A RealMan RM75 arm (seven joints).
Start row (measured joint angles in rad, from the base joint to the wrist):
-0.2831 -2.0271 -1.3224 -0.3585 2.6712 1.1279 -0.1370
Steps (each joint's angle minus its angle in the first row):
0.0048 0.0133 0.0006 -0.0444 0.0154 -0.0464 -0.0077
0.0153 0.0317 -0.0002 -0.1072 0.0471 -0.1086 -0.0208
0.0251 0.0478 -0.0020 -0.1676 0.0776 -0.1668 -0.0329
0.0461 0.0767 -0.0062 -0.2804 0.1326 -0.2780 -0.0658
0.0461 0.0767 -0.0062 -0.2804 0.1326 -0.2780 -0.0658
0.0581 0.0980 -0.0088 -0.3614 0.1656 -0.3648 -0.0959
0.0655 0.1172 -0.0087 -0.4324 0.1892 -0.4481 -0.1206
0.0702 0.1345 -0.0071 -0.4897 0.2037 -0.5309 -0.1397
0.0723 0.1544 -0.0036 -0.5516 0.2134 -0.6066 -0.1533
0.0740 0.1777 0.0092 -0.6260 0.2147 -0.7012 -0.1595
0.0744 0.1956 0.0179 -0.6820 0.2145 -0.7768 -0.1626
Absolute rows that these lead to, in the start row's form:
-0.2783 -2.0138 -1.3218 -0.4029 2.6866 1.0815 -0.1447
-0.2678 -1.9954 -1.3226 -0.4657 2.7183 1.0193 -0.1578
-0.2580 -1.9793 -1.3244 -0.5261 2.7488 0.9611 -0.1699
-0.2370 -1.9504 -1.3286 -0.6389 2.8038 0.8499 -0.2028
-0.2370 -1.9504 -1.3286 -0.6389 2.8038 0.8499 -0.2028
-0.2250 -1.9291 -1.3312 -0.7199 2.8368 0.7631 -0.2329
-0.2176 -1.9099 -1.3311 -0.7909 2.8604 0.6798 -0.2576
-0.2129 -1.8926 -1.3295 -0.8482 2.8749 0.5970 -0.2767
-0.2108 -1.8727 -1.3260 -0.9101 2.8846 0.5213 -0.2903
-0.2091 -1.8494 -1.3132 -0.9845 2.8859 0.4267 -0.2965
-0.2087 -1.8315 -1.3045 -1.0405 2.8857 0.3511 -0.2996

